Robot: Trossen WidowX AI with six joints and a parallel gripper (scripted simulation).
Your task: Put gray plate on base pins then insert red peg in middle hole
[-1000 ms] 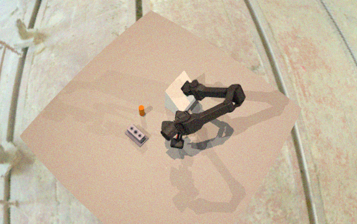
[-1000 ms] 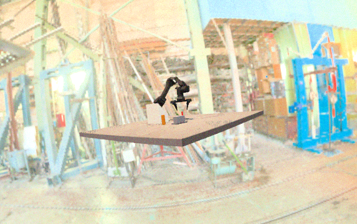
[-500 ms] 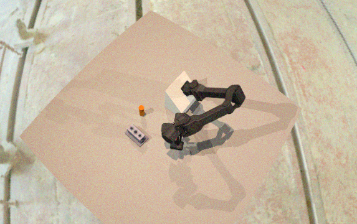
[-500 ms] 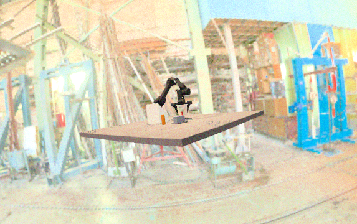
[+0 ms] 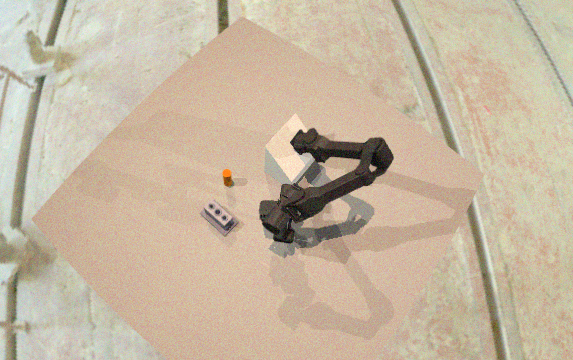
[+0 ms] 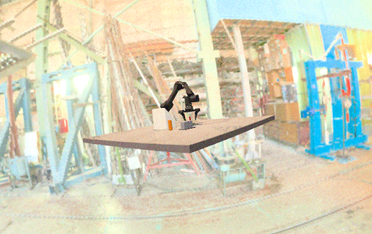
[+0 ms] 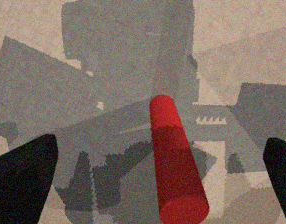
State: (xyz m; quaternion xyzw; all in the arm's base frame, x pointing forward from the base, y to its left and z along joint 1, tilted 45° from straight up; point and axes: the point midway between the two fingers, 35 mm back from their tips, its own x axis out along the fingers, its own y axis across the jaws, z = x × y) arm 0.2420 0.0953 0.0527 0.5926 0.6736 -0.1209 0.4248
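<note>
Now: gripper tip 20 cm to the left of the gray plate and 10 cm short of it. Also, from my gripper tip: red peg right at my gripper tip; orange cylinder 25 cm to the right, 2 cm behind; base 20 cm to the right, 10 cm ahead, 4 cm below.
</note>
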